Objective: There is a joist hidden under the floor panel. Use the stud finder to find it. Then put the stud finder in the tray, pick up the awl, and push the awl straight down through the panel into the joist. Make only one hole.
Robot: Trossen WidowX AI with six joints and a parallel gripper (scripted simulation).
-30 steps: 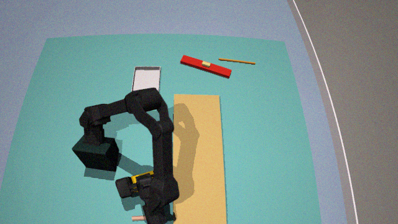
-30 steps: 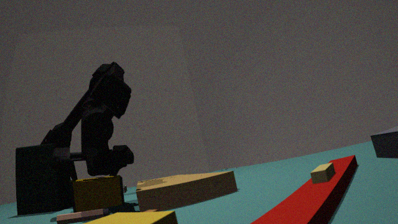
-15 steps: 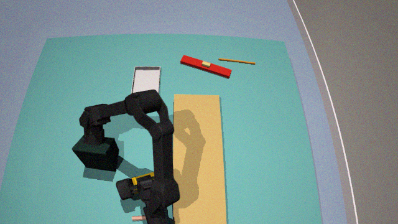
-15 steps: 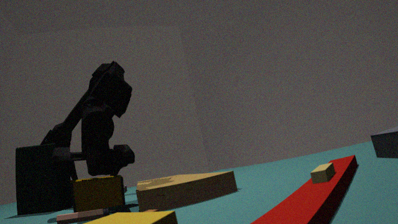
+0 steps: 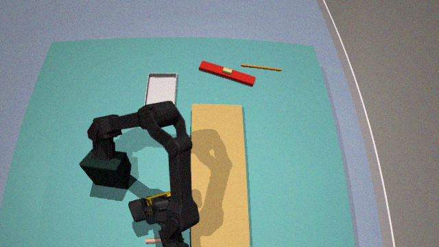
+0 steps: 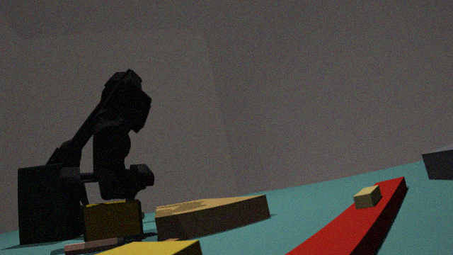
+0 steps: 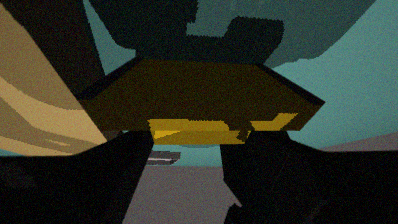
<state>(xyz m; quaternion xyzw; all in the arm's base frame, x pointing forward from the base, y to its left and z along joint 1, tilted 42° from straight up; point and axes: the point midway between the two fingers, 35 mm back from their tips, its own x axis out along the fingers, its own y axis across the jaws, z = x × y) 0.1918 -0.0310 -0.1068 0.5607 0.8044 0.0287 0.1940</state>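
The awl lies 5 cm ahead of my gripper tip, 13 cm to the right of it and 4 cm below it. Round my gripper tip: stud finder 1 cm behind, 1 cm to the right; then square indicator 3 cm behind; then tray 7 cm behind, 42 cm to the left, 4 cm below.
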